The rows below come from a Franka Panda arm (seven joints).
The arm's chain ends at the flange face. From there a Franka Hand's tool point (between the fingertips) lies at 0.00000 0.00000 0.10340 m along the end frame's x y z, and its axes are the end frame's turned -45 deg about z.
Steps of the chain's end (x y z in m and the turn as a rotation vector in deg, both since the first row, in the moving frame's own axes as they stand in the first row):
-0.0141, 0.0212, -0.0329, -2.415, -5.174, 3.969
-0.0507, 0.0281, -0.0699, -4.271, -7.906, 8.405
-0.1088, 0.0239, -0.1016, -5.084, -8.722, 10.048
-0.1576, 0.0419, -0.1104, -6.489, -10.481, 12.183
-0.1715, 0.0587, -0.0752, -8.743, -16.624, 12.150
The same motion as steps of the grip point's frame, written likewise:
-0.0345, 0.0012, -0.0334, 1.951, -5.366, 3.969
-0.0708, -0.0217, -0.0712, 2.570, -8.610, 8.405
-0.1109, -0.0662, -0.1032, 2.572, -9.762, 10.048
-0.1619, -0.0891, -0.1128, 2.823, -12.000, 12.183
-0.1933, -0.0930, -0.0807, 5.573, -17.937, 12.150

